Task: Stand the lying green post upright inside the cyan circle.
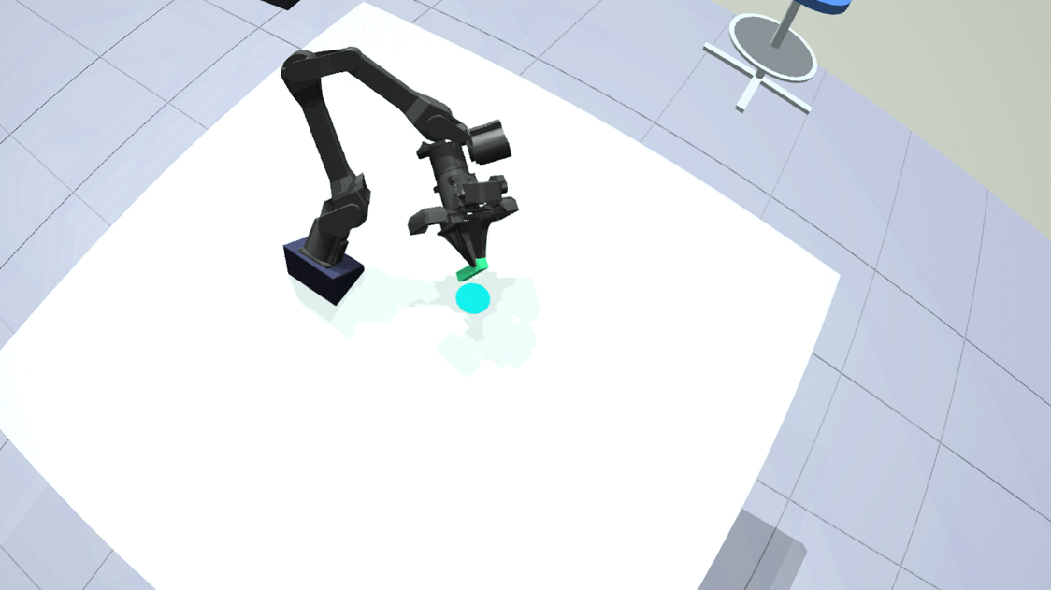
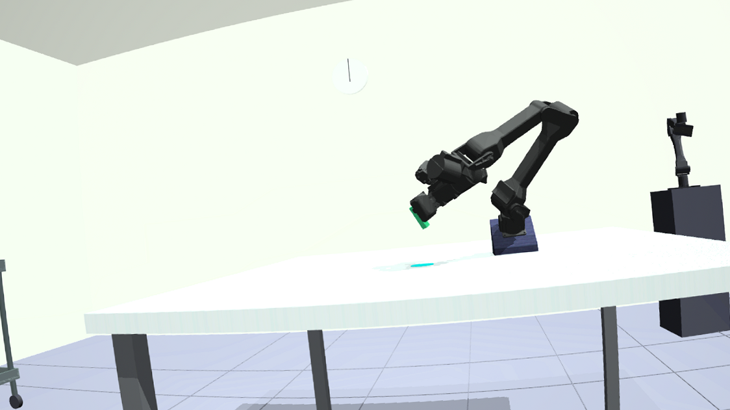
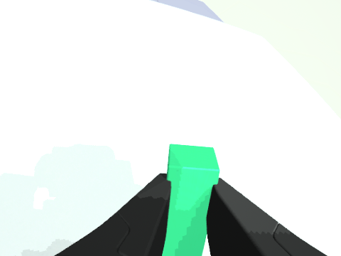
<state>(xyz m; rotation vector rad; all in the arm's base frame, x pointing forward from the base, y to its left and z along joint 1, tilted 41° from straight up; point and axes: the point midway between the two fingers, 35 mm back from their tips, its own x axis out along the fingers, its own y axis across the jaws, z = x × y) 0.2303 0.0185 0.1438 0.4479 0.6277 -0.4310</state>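
My gripper tip is now 10 mm past the cyan circle, 20 mm to the right of it and 140 mm above it. Also, from my gripper tip: green post (10 mm behind, 20 mm below).
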